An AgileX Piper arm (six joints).
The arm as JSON. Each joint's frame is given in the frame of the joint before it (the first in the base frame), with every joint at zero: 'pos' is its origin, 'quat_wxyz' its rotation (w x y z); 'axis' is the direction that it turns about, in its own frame. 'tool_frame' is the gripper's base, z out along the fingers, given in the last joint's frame.
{
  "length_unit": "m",
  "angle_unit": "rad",
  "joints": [
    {
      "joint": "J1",
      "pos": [
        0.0,
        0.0,
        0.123
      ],
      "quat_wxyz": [
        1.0,
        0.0,
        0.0,
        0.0
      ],
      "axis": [
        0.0,
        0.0,
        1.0
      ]
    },
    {
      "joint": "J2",
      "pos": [
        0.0,
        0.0,
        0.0
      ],
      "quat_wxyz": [
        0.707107,
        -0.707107,
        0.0,
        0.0
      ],
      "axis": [
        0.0,
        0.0,
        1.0
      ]
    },
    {
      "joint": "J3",
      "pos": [
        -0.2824,
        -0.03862,
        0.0
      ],
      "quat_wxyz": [
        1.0,
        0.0,
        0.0,
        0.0
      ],
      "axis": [
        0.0,
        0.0,
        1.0
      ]
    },
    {
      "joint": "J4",
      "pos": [
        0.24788,
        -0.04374,
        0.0
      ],
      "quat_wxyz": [
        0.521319,
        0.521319,
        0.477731,
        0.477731
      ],
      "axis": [
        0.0,
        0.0,
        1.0
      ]
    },
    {
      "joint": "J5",
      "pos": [
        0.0,
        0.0,
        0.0
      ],
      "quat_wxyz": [
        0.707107,
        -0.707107,
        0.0,
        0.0
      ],
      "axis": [
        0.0,
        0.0,
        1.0
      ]
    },
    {
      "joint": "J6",
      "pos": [
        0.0,
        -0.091,
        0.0
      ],
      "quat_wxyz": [
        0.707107,
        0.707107,
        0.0,
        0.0
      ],
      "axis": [
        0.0,
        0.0,
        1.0
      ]
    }
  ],
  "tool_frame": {
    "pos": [
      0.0,
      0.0,
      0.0
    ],
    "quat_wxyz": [
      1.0,
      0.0,
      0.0,
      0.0
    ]
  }
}
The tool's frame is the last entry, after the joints.
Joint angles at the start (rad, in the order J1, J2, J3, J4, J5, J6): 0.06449, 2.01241, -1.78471, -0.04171, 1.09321, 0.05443
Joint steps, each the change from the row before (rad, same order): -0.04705, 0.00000, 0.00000, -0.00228, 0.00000, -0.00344; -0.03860, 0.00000, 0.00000, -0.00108, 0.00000, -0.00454; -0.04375, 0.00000, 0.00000, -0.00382, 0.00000, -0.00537; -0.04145, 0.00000, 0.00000, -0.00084, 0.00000, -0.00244; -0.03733, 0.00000, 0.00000, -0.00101, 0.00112, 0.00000; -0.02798, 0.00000, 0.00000, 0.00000, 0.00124, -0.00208; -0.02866, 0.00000, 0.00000, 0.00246, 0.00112, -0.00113; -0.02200, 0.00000, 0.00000, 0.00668, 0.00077, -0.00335; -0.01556, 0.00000, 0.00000, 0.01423, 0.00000, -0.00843; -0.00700, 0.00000, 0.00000, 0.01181, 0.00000, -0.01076
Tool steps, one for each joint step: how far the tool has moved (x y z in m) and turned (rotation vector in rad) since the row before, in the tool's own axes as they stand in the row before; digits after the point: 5 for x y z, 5 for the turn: -0.00012, -0.02074, 0.00055, 0.01765, 0.00107, 0.03988; -0.00008, -0.01695, 0.00050, 0.01377, 0.00103, 0.03136; 0.00005, -0.01942, 0.00057, 0.01791, 0.00125, 0.03412; 0.00017, -0.01817, 0.00061, 0.01450, 0.00145, 0.03625; 0.00027, -0.01639, 0.00057, 0.01331, 0.00246, 0.03473; 0.00020, -0.01222, 0.00046, 0.00928, 0.00230, 0.02431; 0.00022, -0.01231, 0.00047, 0.00728, 0.00226, 0.02704; 0.00013, -0.00906, 0.00035, 0.00130, 0.00171, 0.02047; 0.00003, -0.00564, 0.00022, -0.00757, 0.00074, 0.01275; 0.00000, -0.00210, 0.00006, -0.00822, 0.00030, 0.00124
